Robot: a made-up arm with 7 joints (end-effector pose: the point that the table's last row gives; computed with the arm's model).
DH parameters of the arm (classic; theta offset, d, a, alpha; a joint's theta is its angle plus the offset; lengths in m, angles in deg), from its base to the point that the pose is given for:
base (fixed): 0 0.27 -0.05 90
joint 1: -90 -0.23 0.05 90
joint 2: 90 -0.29 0.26 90
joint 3: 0 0.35 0.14 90
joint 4: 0 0.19 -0.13 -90
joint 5: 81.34 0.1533 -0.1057 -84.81
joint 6: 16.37 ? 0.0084 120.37
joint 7: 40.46 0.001 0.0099 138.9
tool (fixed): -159.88 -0.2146 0 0
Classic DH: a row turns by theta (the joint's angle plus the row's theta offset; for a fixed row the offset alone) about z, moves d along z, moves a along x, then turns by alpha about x.
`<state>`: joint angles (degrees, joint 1 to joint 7).
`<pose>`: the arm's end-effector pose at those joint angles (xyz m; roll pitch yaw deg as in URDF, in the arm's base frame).
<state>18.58 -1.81 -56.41 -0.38 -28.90 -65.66 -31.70</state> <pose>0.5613 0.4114 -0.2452 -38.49 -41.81 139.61</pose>
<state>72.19 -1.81 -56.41 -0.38 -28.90 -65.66 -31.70</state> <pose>0.7274 0.4114 0.4564 -70.00 3.53 151.06</pose>
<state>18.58 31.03 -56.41 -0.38 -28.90 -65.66 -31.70</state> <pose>0.5604 0.0391 -0.2426 -16.34 -17.17 117.62</pose>
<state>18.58 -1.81 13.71 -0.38 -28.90 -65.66 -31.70</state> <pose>0.8625 0.0158 -0.1572 -46.55 -62.45 78.84</pose>
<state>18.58 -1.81 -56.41 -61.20 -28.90 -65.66 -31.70</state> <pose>0.8988 0.1987 -0.2305 -52.21 16.27 129.63</pose>
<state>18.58 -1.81 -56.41 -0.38 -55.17 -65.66 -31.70</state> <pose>0.4476 0.3881 -0.2848 -29.60 -36.85 158.85</pose>
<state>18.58 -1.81 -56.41 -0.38 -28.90 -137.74 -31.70</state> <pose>0.4587 0.4193 -0.0184 -126.17 -36.80 -124.56</pose>
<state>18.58 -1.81 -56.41 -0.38 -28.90 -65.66 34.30</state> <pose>0.5818 0.4558 -0.0991 110.68 -73.80 -27.94</pose>
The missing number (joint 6, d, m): -0.056
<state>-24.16 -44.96 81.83 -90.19 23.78 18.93 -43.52</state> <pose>-0.4606 0.2228 -0.3186 -121.86 29.41 -140.31</pose>
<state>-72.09 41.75 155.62 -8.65 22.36 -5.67 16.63</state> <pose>-0.4717 -0.4055 0.2341 115.45 -61.72 92.81</pose>
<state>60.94 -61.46 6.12 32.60 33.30 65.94 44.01</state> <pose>0.6146 0.6306 0.3622 53.68 12.43 14.52</pose>
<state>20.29 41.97 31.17 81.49 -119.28 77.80 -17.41</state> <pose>0.4748 -0.2522 0.4236 -70.27 20.36 47.41</pose>
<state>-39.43 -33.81 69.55 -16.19 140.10 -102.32 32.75</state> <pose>-0.2901 0.2184 -0.1923 179.41 9.18 5.02</pose>
